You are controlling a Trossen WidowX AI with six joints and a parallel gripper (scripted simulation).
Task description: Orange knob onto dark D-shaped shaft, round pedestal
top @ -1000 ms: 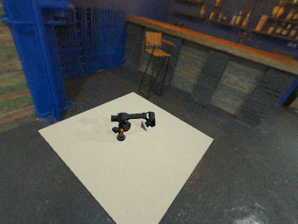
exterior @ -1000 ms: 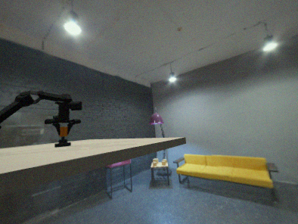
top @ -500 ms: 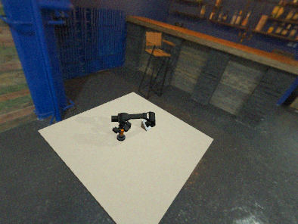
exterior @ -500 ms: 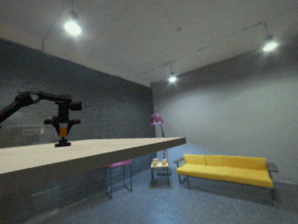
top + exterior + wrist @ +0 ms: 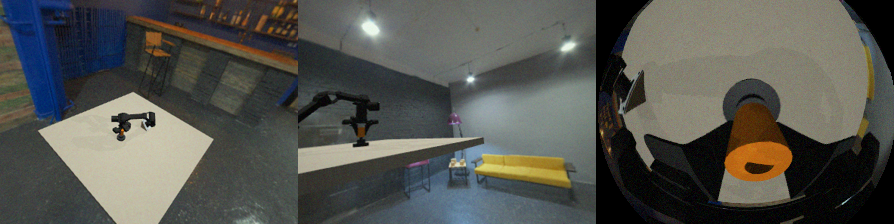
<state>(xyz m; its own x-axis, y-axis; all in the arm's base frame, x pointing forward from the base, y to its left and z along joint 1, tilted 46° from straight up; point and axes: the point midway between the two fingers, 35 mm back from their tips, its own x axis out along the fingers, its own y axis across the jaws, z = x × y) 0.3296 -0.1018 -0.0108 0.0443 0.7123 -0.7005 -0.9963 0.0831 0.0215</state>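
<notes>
My gripper tip is now 40 mm above the round pedestal. The rest, counted from my gripper tip: orange knob: 20 mm above.
</notes>
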